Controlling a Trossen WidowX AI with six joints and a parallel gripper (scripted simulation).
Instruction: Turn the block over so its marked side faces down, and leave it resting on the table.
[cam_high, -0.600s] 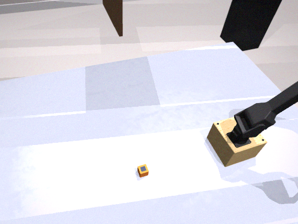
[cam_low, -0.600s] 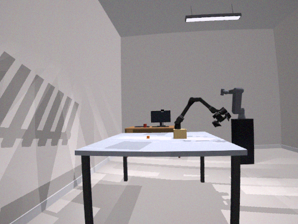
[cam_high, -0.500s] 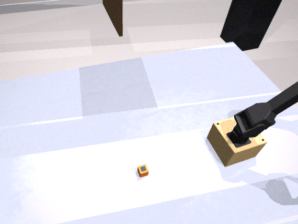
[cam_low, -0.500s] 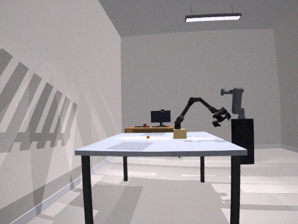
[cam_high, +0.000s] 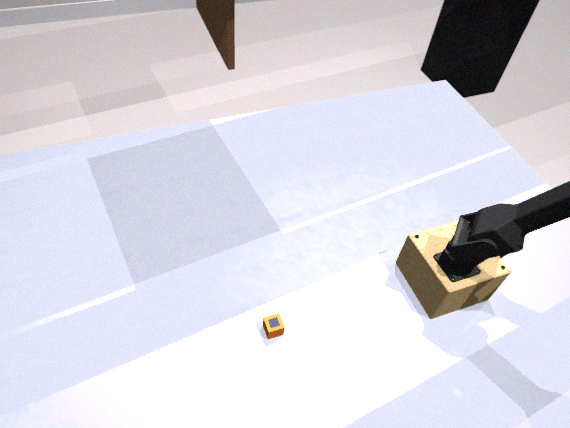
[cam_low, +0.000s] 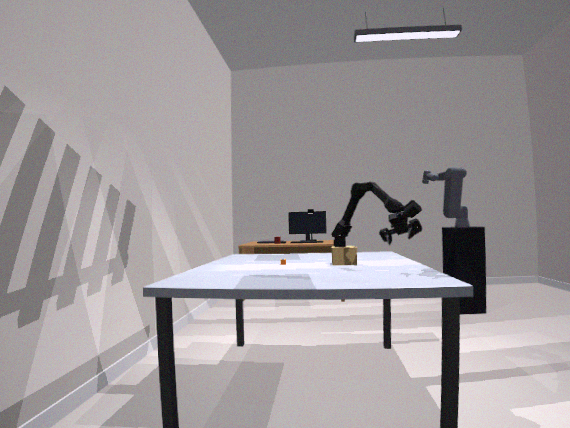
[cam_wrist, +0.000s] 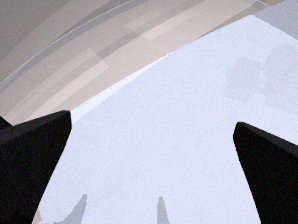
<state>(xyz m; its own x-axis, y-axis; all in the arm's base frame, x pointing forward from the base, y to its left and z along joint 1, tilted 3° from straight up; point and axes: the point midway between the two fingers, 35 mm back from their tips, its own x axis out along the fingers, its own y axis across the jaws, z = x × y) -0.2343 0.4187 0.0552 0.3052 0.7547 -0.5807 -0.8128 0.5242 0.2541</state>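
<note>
My gripper tip is 570 mm short of the orange block, 480 mm to the left of it and 140 mm above it.
</note>
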